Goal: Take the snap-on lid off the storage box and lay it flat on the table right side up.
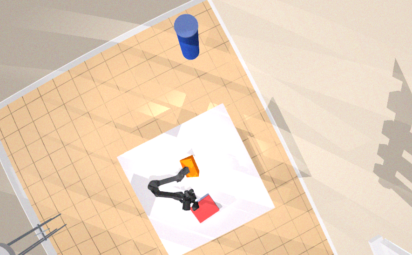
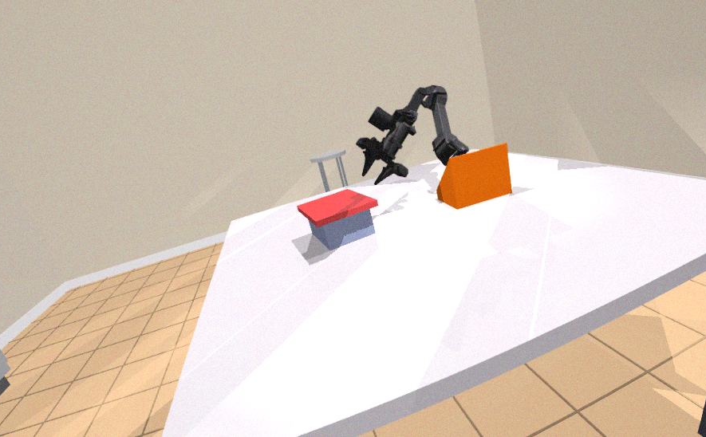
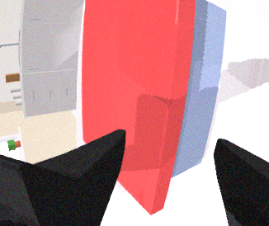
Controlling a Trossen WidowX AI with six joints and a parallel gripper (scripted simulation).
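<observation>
Now: the red lid 12 cm ahead of my gripper tip, 4 cm to the left of it and 4 cm below it. From my gripper tip the other things lie so: storage box: 12 cm ahead, 9 cm below, 4 cm to the left.
</observation>
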